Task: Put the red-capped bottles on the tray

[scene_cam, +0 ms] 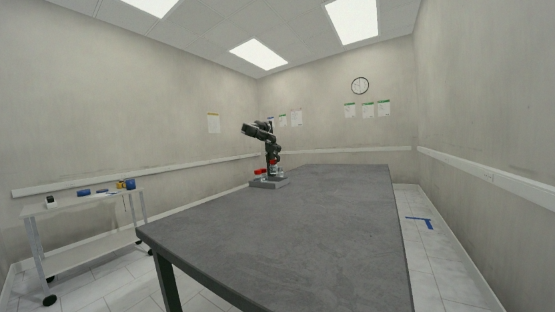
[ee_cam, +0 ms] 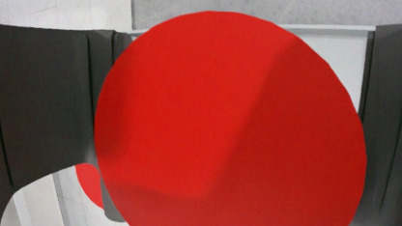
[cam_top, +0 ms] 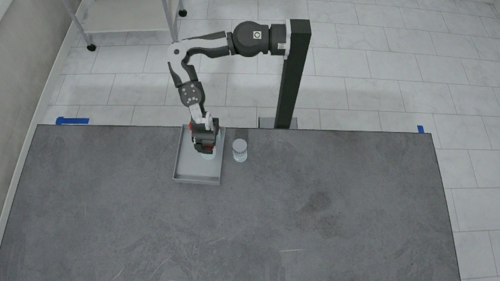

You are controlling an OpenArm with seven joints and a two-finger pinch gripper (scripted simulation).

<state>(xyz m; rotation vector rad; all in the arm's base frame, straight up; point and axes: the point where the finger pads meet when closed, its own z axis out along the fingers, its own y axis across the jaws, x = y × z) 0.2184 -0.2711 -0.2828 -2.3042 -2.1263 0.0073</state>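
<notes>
The grey tray lies 15 cm below my hand, 4 cm to the right of it and 2 cm behind it. From my hand the other things lie so: grey-capped bottle 12 cm to the left, 12 cm below, 2 cm behind.
</notes>
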